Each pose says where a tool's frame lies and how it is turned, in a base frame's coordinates. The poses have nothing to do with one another.
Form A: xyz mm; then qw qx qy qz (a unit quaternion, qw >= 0).
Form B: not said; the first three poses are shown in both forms.
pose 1, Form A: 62.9 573.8 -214.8 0.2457 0.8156 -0.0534 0.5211
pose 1, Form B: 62.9 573.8 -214.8 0.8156 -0.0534 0.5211 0.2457
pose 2, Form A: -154.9 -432.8 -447.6 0.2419 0.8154 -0.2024 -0.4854
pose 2, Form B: -154.9 -432.8 -447.6 0.8154 -0.2024 -0.4854 0.2419
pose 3, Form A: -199.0 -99.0 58.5 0.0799 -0.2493 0.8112 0.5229
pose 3, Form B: -199.0 -99.0 58.5 -0.2493 0.8112 0.5229 0.0799
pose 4, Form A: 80.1 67.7 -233.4 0.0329 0.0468 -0.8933 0.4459
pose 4, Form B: 80.1 67.7 -233.4 0.0468 -0.8933 0.4459 0.0329
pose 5, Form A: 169.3 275.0 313.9 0.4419 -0.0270 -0.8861 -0.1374
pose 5, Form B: 169.3 275.0 313.9 -0.0270 -0.8861 -0.1374 0.4419
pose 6, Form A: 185.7 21.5 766.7 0.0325 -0.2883 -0.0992 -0.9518
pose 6, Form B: 185.7 21.5 766.7 -0.2883 -0.0992 -0.9518 0.0325
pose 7, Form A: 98.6 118.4 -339.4 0.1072 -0.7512 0.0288 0.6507
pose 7, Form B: 98.6 118.4 -339.4 -0.7512 0.0288 0.6507 0.1072
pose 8, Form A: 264.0 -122.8 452.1 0.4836 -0.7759 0.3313 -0.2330
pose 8, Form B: 264.0 -122.8 452.1 -0.7759 0.3313 -0.2330 0.4836
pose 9, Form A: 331.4 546.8 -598.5 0.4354 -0.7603 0.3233 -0.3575
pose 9, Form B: 331.4 546.8 -598.5 -0.7603 0.3233 -0.3575 0.4354
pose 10, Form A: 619.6 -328.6 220.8 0.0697 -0.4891 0.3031 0.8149
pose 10, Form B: 619.6 -328.6 220.8 -0.4891 0.3031 0.8149 0.0697
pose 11, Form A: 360.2 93.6 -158.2 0.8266 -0.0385 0.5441 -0.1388
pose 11, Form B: 360.2 93.6 -158.2 -0.0385 0.5441 -0.1388 0.8266
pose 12, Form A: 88.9 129.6 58.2 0.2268 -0.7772 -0.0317 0.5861
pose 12, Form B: 88.9 129.6 58.2 -0.7772 -0.0317 0.5861 0.2268
